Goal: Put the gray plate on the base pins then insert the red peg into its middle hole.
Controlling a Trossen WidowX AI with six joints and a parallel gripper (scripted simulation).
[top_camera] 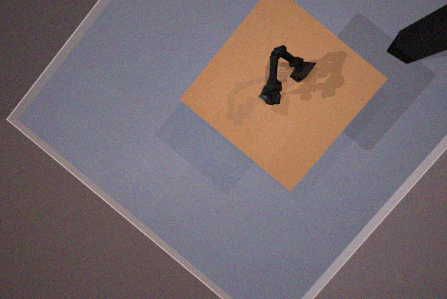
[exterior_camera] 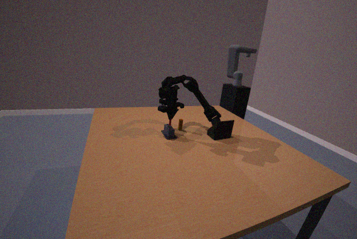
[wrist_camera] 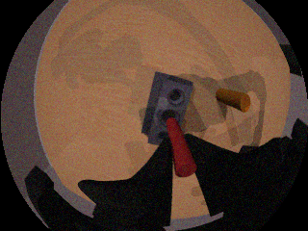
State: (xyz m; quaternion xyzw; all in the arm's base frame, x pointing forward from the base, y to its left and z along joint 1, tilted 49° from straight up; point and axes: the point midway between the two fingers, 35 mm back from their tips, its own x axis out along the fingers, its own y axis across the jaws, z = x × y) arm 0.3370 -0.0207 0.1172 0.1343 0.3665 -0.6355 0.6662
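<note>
The red peg lies right at my gripper tip. The rest, counted from my gripper tip: gray plate 7 cm below; then base 10 cm below.
</note>
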